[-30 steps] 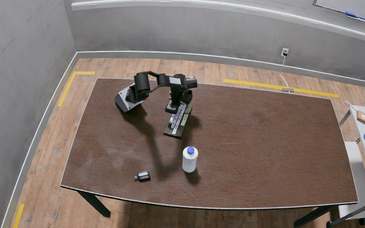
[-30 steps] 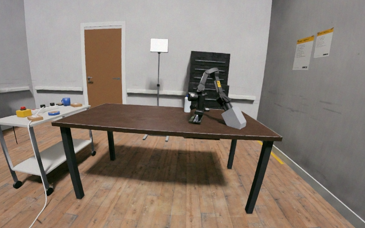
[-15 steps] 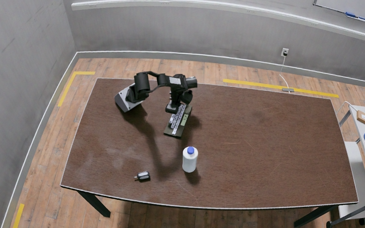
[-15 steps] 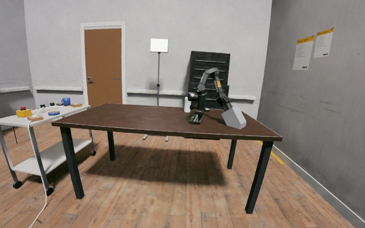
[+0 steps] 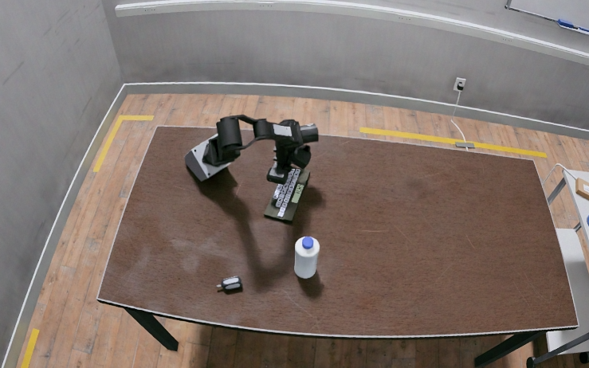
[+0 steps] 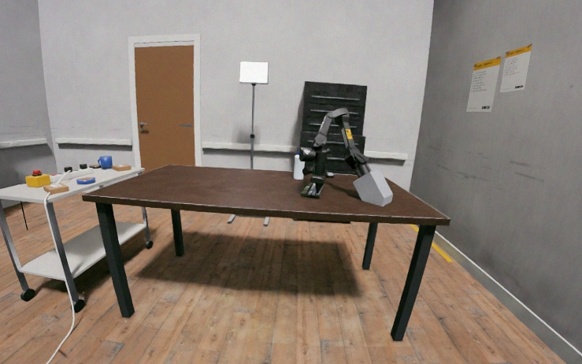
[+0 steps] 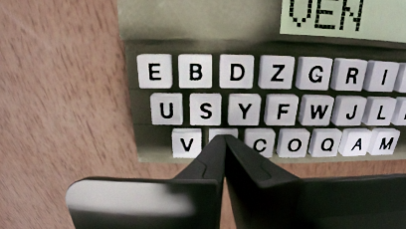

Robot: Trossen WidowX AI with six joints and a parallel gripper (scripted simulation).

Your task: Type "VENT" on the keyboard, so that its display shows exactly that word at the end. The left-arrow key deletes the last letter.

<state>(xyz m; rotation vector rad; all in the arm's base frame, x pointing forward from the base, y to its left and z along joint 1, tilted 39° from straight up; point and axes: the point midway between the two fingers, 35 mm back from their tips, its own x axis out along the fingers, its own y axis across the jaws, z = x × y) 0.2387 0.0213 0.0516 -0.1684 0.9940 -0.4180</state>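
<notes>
Right now my hand is 160 mm to the left of the left-arrow key, 30 mm above it and 10 mm past it. The rest, counted from my hand: dark object (410 mm to the right, 160 mm behind, 30 mm below); white bottle (350 mm to the right, 60 mm ahead, 30 mm above).
</notes>
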